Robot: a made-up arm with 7 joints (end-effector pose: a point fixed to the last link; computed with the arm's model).
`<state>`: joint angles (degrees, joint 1 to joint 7).
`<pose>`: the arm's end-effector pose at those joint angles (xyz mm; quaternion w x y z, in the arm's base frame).
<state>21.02 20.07 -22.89 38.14 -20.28 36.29 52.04</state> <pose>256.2 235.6 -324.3 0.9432 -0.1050 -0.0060 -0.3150</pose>
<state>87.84 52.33 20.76 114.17 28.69 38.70 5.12</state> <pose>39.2 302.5 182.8 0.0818 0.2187 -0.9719 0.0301</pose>
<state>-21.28 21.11 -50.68 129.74 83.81 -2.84 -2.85</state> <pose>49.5 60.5 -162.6 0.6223 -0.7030 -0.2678 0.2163</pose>
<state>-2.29 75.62 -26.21 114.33 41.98 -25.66 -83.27</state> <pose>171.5 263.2 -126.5 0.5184 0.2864 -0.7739 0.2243</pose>
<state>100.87 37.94 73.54 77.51 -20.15 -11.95 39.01</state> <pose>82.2 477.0 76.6 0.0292 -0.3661 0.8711 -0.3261</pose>
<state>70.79 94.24 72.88 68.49 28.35 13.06 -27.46</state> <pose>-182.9 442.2 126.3 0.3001 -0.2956 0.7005 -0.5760</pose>
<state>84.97 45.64 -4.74 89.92 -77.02 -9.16 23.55</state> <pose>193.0 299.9 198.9 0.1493 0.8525 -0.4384 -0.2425</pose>
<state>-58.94 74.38 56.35 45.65 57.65 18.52 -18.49</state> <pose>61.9 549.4 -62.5 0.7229 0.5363 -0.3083 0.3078</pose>
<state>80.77 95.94 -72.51 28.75 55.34 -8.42 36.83</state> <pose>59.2 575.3 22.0 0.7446 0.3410 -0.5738 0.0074</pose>
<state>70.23 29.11 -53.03 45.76 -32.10 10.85 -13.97</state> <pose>402.1 224.5 -45.7 0.4120 0.5866 -0.5722 -0.3984</pose>
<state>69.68 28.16 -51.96 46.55 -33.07 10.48 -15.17</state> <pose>402.2 217.1 -46.0 0.3990 0.5844 -0.5867 -0.3937</pose>
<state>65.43 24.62 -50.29 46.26 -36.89 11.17 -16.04</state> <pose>401.6 196.2 -74.1 0.3996 0.5732 -0.5836 -0.4138</pose>
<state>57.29 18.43 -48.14 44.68 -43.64 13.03 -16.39</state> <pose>392.1 161.1 -131.5 0.4156 0.5496 -0.5603 -0.4596</pose>
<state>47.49 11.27 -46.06 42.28 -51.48 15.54 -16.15</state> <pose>365.9 120.5 -198.8 0.4387 0.5160 -0.5241 -0.5163</pose>
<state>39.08 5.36 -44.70 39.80 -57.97 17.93 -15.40</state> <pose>331.3 87.0 -252.2 0.4589 0.4820 -0.4859 -0.5665</pose>
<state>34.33 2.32 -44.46 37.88 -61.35 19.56 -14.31</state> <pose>306.6 70.1 -281.3 0.4718 0.4599 -0.4546 -0.5994</pose>
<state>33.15 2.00 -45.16 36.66 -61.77 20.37 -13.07</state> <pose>298.9 69.4 -291.5 0.4792 0.4526 -0.4317 -0.6158</pose>
